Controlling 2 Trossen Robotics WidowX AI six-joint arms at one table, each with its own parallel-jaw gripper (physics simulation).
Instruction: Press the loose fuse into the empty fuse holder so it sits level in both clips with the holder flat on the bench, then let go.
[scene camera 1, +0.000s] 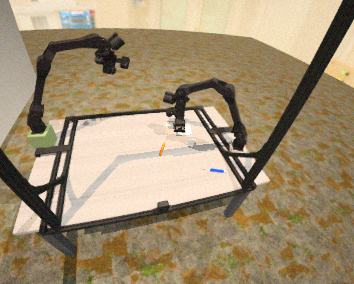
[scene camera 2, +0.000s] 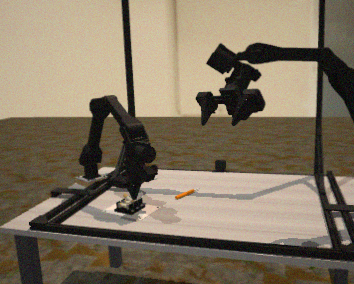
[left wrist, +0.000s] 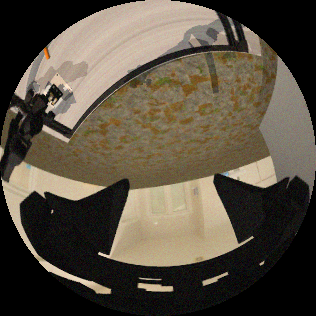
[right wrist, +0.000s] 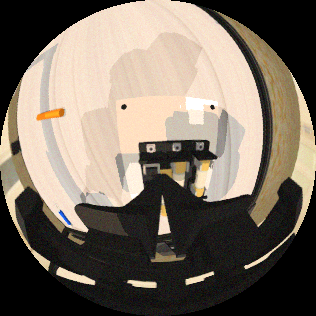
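Pixels of known places: left gripper, fingertip midpoint: (scene camera 1: 117, 66) (scene camera 2: 217, 124) (left wrist: 172, 181); right gripper, fingertip midpoint: (scene camera 2: 134, 199) (left wrist: 49, 93) (right wrist: 160, 177); left arm's base, origin of the base link: (scene camera 1: 39, 130); right arm's base, origin of the base link: (scene camera 1: 237, 146) (scene camera 2: 91, 176).
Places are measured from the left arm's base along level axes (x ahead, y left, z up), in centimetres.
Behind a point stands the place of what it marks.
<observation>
The black fuse holder block (right wrist: 164, 149) {x 77.6, y 8.6, z -9.7 cm} (scene camera 2: 131, 206) {x 78.3, y 12.5, z -8.2 cm} (left wrist: 54, 92) {x 77.9, y 9.9, z -8.5 cm} is on a pale plate (right wrist: 142, 117) {x 73.8, y 6.9, z -10.7 cm} (scene camera 2: 151, 212) {x 72.0, y 9.9, z -10.7 cm}. In the right wrist view, two fuses with yellow end caps stand side by side in it, a middle fuse (right wrist: 178, 170) {x 79.3, y 9.5, z -7.6 cm} and a right-hand fuse (right wrist: 201, 181) {x 81.4, y 12.0, z -7.6 cm}. The loose fuse is mostly hidden behind the right fingertips; a bit of yellow shows beside them and through the finger gap. How level it sits cannot be told. My right gripper (right wrist: 160, 177) {x 79.6, y 7.7, z -7.6 cm} (scene camera 2: 134, 196) {x 79.6, y 7.7, z -7.6 cm} is shut and empty, its tips low over the holder. My left gripper (scene camera 1: 117, 66) {x 42.8, y 28.2, z 23.7 cm} (scene camera 2: 219, 122) {x 42.8, y 28.2, z 23.7 cm} (left wrist: 172, 181) {x 42.8, y 28.2, z 23.7 cm} is open and empty, high above the table.
An orange tool (scene camera 1: 162, 149) {x 66.9, y -10.3, z -9.6 cm} (scene camera 2: 185, 194) {x 66.5, y -9.0, z -10.1 cm} (left wrist: 47, 53) (right wrist: 51, 114) {x 68.0, y -7.1, z -9.6 cm} lies near the holder. A blue tool (scene camera 1: 216, 170) {x 93.7, y -28.2, z -9.8 cm} (right wrist: 65, 217) {x 94.1, y -27.2, z -10.3 cm} lies nearer the table's front right in scene camera 1. Black frame rails (scene camera 1: 150, 213) {x 57.4, y -47.0, z -11.5 cm} edge the table. A green block (scene camera 1: 42, 138) {x 2.9, y -5.0, z -1.8 cm} is at the left arm's base.
</observation>
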